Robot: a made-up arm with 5 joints.
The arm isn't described. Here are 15 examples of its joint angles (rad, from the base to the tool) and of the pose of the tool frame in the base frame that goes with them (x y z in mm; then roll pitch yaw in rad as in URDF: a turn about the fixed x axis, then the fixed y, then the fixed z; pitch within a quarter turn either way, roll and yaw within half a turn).
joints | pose
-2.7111 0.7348 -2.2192 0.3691 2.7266 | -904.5 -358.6 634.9 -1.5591 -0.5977 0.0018
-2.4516 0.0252 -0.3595 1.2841 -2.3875 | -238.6 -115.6 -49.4 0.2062 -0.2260 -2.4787
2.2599 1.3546 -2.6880 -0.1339 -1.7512 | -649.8 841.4 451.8 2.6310 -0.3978 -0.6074
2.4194 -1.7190 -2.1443 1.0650 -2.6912 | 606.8 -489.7 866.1 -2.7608 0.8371 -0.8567
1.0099 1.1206 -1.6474 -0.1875 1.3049 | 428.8 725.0 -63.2 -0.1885 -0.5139 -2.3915
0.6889 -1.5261 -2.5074 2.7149 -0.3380 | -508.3 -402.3 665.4 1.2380 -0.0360 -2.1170
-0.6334 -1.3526 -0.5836 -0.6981 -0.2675 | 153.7 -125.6 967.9 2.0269 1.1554 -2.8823
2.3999 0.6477 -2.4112 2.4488 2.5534 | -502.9 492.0 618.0 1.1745 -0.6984 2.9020
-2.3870 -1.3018 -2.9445 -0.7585 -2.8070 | 688.9 728.4 442.7 0.6000 0.0807 -2.2536
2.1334 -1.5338 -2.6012 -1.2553 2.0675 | 488.6 -755.6 408.2 1.6954 -0.6881 2.6457
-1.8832 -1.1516 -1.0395 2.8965 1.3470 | -54.1 -42.4 766.6 2.2558 -1.1191 -1.3098
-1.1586 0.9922 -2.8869 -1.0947 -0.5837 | 228.9 -602.8 978.2 3.0019 1.1928 -2.8019
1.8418 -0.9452 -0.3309 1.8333 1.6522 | -105.6 375.7 320.5 1.7198 -1.1174 2.6516
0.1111 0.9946 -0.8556 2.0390 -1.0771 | 90.9 13.4 -88.0 -1.4007 0.6272 -0.3752
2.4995 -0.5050 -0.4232 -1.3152 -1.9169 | -411.5 359.5 544.5 2.9679 0.3216 -0.4320
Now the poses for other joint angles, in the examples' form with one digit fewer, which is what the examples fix.
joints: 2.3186 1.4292 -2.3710 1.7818 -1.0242
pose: -497 586 -31 -0.862 -0.614 1.833
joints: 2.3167 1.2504 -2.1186 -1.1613 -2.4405
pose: -611 708 300 -2.892 0.063 -0.819
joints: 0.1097 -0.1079 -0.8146 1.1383 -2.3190
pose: 562 67 206 0.212 -0.961 0.018
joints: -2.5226 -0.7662 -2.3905 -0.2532 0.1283
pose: 341 310 1288 -2.641 0.932 -2.872
